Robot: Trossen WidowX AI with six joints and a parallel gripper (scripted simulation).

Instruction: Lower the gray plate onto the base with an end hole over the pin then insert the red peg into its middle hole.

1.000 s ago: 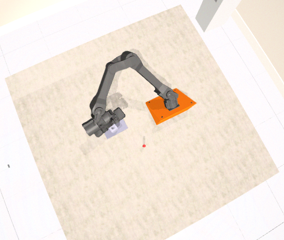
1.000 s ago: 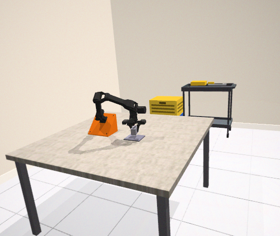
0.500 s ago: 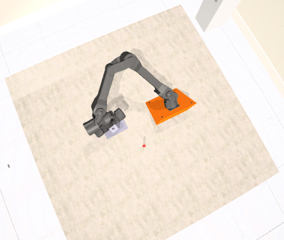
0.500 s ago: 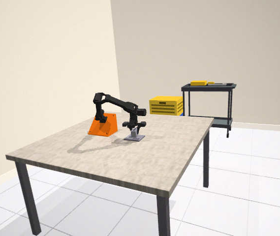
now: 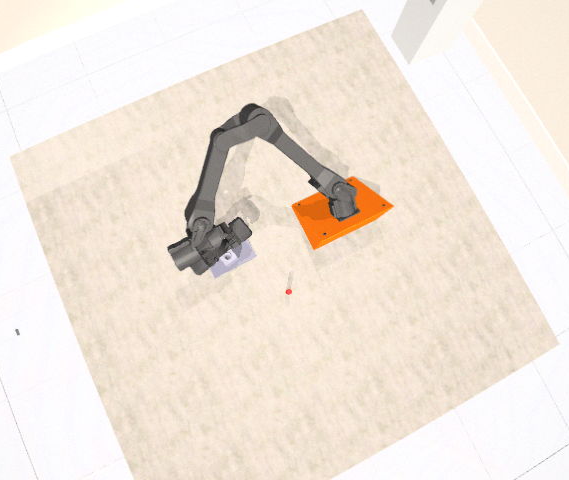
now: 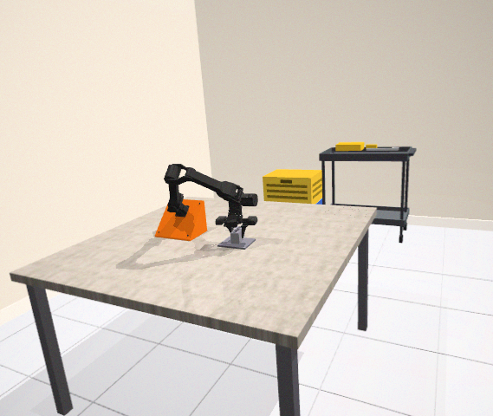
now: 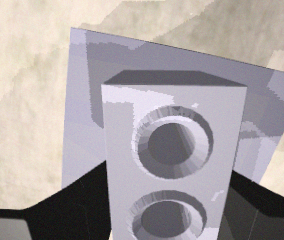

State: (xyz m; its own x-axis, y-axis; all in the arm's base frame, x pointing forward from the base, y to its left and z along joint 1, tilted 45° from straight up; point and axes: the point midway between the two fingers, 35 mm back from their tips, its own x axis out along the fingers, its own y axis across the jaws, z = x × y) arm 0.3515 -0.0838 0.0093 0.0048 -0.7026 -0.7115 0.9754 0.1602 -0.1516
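Now: the gray plate 3 cm above my gripper tip. The rest, counted from my gripper tip: red peg (12 cm behind, 19 cm to the left, 1 cm above).
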